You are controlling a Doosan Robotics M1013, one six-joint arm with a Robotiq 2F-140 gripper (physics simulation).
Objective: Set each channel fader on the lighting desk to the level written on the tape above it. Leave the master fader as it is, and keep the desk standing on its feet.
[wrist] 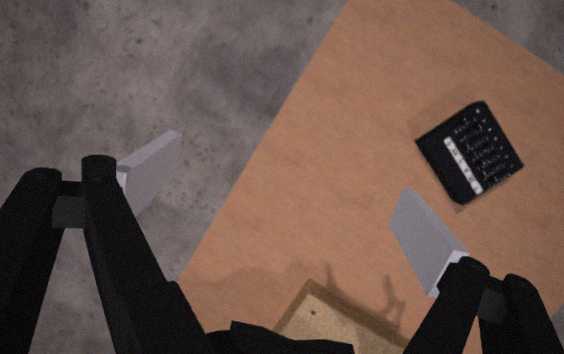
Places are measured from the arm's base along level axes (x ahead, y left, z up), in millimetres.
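Pixels of known places: gripper, fingertip midpoint: (290, 180).
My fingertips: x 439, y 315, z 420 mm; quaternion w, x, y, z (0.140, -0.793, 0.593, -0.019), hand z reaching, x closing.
Note:
For each thing: its middle in the pictures, then the offset to it from my fingertips. Level surfaces: height alone.
- black lighting desk, body centre: (473, 154) dx +174, dy -281, dz -437 mm
- white tape, body centre: (463, 165) dx +145, dy -280, dz -444 mm
- orange-brown table top, surface height: dz -500 mm
The black lighting desk (470, 152) lies at the right of the wrist view, turned at a slant on the wooden table. A strip of white tape (463, 166) with small dark marks runs across it; the writing is too small to read. Rows of faders and small light dots show beside the tape, but their levels cannot be made out. My gripper (290, 180) is wide open and empty, high above the table's left edge. Its right fingertip appears below and left of the desk, apart from it.
The orange-brown table top (310, 165) runs slantwise through the view, with grey concrete floor (215, 65) to its left. A light wooden tray or box (325, 320) with a darker rim shows partly at the bottom, behind the gripper's body. The gripper's shadow falls near it.

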